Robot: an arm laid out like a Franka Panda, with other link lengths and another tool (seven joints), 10 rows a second.
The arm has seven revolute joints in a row. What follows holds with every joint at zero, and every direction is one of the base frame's.
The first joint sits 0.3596 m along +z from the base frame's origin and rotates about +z.
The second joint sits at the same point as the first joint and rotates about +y.
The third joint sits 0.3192 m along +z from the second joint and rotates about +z.
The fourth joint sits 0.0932 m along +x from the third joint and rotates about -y.
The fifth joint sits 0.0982 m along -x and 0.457 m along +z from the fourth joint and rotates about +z.
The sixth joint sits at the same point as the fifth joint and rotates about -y.
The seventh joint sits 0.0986 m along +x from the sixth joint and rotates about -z.
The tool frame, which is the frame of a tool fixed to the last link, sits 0.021 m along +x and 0.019 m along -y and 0.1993 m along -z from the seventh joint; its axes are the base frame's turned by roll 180, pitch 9 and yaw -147.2 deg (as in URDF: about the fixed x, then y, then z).
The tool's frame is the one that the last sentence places.
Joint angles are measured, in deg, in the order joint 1, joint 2, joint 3, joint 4, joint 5, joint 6, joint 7. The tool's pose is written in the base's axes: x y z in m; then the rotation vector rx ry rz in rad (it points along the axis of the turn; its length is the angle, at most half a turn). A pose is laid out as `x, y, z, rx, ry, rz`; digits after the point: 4 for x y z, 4 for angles.
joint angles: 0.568 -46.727 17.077 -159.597 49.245 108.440 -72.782
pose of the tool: 0.3857, 0.2172, 0.3723, -1.9465, 1.6512, 0.7556
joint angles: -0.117 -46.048 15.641 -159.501 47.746 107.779 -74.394
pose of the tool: 0.3889, 0.2044, 0.3696, -1.9580, 1.6435, 0.7611
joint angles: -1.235 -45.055 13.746 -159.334 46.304 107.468 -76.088
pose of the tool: 0.3958, 0.1860, 0.3670, -1.9503, 1.6440, 0.7635
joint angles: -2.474 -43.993 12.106 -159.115 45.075 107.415 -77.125
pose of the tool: 0.4032, 0.1675, 0.3639, -1.9313, 1.6581, 0.7637
